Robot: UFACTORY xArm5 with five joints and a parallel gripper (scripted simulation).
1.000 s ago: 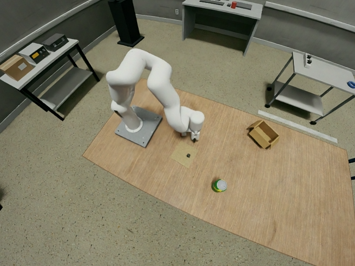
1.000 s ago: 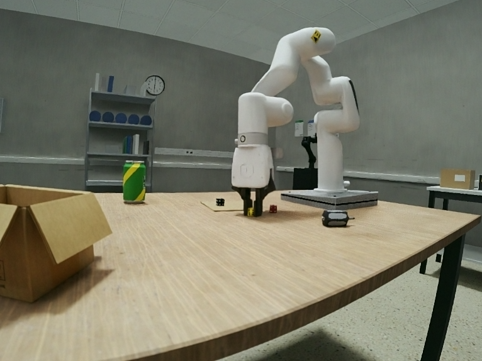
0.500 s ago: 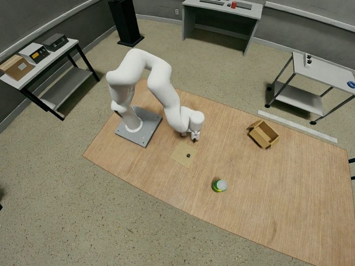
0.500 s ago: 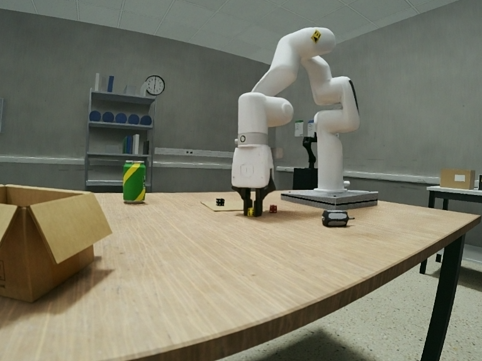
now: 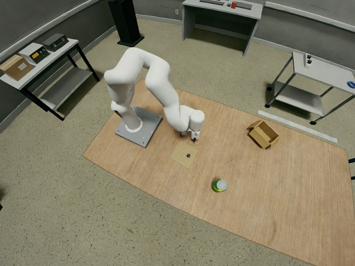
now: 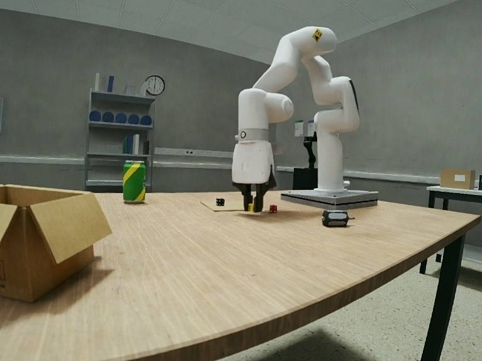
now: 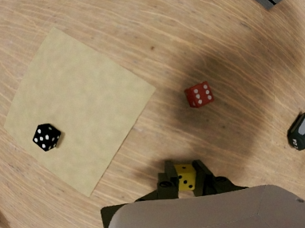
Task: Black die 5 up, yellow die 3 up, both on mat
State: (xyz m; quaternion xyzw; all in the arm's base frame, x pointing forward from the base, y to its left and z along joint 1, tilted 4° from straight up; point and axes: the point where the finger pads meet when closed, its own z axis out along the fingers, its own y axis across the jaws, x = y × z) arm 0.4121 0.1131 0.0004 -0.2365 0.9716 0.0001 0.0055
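The tan mat lies 14 cm to the right of my hand and 3 cm below it. Round my hand: yellow die 1 cm below; black die 14 cm to the right, 3 cm ahead, 2 cm below; red die 8 cm behind, 2 cm to the right, 2 cm below.
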